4 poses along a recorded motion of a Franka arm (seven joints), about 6.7 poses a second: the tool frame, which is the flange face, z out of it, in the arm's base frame.
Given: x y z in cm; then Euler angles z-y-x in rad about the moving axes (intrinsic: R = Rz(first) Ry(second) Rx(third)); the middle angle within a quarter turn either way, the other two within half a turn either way.
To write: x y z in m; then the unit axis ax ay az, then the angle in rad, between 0 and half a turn. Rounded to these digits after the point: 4 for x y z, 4 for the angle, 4 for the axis.
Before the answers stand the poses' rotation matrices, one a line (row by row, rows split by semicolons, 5 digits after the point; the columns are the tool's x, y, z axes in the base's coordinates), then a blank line. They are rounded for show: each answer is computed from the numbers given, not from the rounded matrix.
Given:
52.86 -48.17 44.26 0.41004 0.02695 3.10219
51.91 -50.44 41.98 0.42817 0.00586 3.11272
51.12 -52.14 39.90 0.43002 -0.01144 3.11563
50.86 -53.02 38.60 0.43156 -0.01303 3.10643
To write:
0.91677 0.39931 -0.00899; 0.39850 -0.91597 -0.04686; -0.02695 0.03938 -0.99886
0.90971 0.41519 0.00666; 0.41520 -0.90928 -0.02869; -0.00586 0.02887 -0.99957
0.90890 0.41648 0.02122; 0.41686 -0.90877 -0.01883; 0.01144 0.02596 -0.99960
0.90824 0.41761 0.02653; 0.41825 -0.90794 -0.02649; 0.01303 0.03515 -0.99930

0.5286 -0.4817 0.4426 0.9790 0.2038 -0.0092 3.0975
0.5191 -0.5044 0.4198 0.9772 0.2125 0.0002 3.1121
0.5112 -0.5214 0.3990 0.9770 0.2133 0.0084 3.1187
0.5086 -0.5302 0.3860 0.9768 0.2140 0.0101 3.1100

